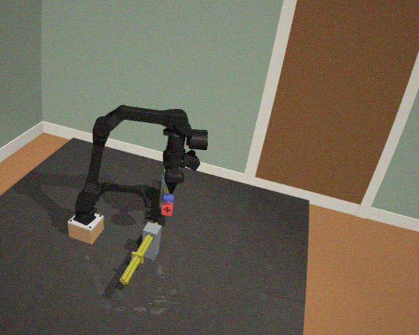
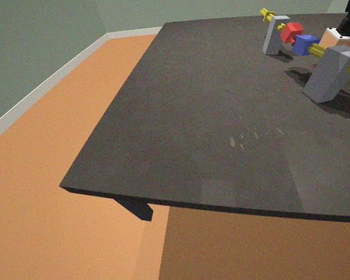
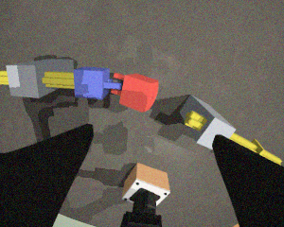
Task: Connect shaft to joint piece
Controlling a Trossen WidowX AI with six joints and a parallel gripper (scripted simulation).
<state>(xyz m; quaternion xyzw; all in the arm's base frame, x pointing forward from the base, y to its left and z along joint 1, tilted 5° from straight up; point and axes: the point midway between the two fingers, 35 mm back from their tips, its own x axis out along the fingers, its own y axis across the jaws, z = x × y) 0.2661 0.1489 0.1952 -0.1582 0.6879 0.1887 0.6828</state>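
Now: gripper tip 10 mm past the red square joint piece, 20 mm to the right of it and 110 mm above it.
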